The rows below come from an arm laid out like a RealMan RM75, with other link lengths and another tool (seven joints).
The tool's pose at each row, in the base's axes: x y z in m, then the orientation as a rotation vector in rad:
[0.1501, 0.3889, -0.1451, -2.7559, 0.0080, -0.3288]
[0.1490, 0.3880, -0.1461, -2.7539, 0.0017, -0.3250]
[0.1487, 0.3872, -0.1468, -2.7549, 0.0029, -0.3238]
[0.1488, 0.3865, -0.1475, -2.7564, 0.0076, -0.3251]
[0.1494, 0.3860, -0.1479, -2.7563, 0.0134, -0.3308]
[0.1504, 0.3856, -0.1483, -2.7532, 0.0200, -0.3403]
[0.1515, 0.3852, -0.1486, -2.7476, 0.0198, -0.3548]
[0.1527, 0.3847, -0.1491, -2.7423, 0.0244, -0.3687]
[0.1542, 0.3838, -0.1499, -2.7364, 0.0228, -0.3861]
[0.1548, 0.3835, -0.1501, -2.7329, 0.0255, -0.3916]
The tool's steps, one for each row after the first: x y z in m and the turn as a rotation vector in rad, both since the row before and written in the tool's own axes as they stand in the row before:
[-0.0013, 0.0012, 0.0003, 0.0029, -0.0033, -0.0036]
[-0.0004, 0.0010, 0.0003, -0.0010, -0.0008, 0.0009]
[0.0000, 0.0009, 0.0004, -0.0020, 0.0014, 0.0029]
[0.0005, 0.0006, 0.0003, -0.0010, 0.0047, 0.0032]
[0.0009, 0.0005, 0.0005, 0.0015, 0.0077, 0.0036]
[0.0010, 0.0005, 0.0004, 0.0040, 0.0105, -0.0016]
[0.0011, 0.0007, 0.0006, 0.0033, 0.0107, 0.0018]
[0.0013, 0.0012, 0.0008, 0.0040, 0.0124, -0.0030]
[0.0005, 0.0004, 0.0002, 0.0025, 0.0045, 0.0015]

